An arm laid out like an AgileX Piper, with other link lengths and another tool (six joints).
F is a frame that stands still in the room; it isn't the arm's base.
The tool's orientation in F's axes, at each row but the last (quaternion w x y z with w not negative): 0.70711 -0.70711 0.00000 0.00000; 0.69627 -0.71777 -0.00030 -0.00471; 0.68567 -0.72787 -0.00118 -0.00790; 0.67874 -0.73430 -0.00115 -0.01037; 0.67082 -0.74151 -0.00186 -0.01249; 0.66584 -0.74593 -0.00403 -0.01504; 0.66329 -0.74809 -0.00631 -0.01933; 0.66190 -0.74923 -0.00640 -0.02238; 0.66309 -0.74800 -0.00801 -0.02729; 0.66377 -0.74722 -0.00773 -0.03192
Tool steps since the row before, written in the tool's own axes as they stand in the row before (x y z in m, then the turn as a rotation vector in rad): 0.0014 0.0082 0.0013 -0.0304 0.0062 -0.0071; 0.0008 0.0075 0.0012 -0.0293 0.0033 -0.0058; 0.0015 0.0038 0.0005 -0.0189 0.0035 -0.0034; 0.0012 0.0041 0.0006 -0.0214 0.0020 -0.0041; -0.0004 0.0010 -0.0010 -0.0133 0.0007 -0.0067; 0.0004 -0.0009 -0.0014 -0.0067 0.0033 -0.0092; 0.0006 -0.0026 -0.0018 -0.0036 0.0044 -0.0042; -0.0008 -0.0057 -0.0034 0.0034 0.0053 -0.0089; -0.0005 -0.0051 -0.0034 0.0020 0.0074 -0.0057; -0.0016 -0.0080 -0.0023 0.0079 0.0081 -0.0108
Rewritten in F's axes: 0.0014 0.0013 -0.0082 -0.0304 -0.0071 -0.0062; 0.0009 0.0010 -0.0075 -0.0293 -0.0057 -0.0033; 0.0016 0.0003 -0.0038 -0.0189 -0.0034 -0.0035; 0.0013 0.0003 -0.0041 -0.0214 -0.0040 -0.0020; -0.0004 -0.0011 -0.0009 -0.0134 -0.0065 -0.0003; 0.0004 -0.0013 0.0011 -0.0068 -0.0094 -0.0024; 0.0005 -0.0015 0.0028 -0.0035 -0.0046 -0.0040; -0.0011 -0.0027 0.0060 0.0034 -0.0096 -0.0040; -0.0008 -0.0027 0.0054 0.0022 -0.0066 -0.0066; -0.0021 -0.0013 0.0081 0.0079 -0.0119 -0.0063
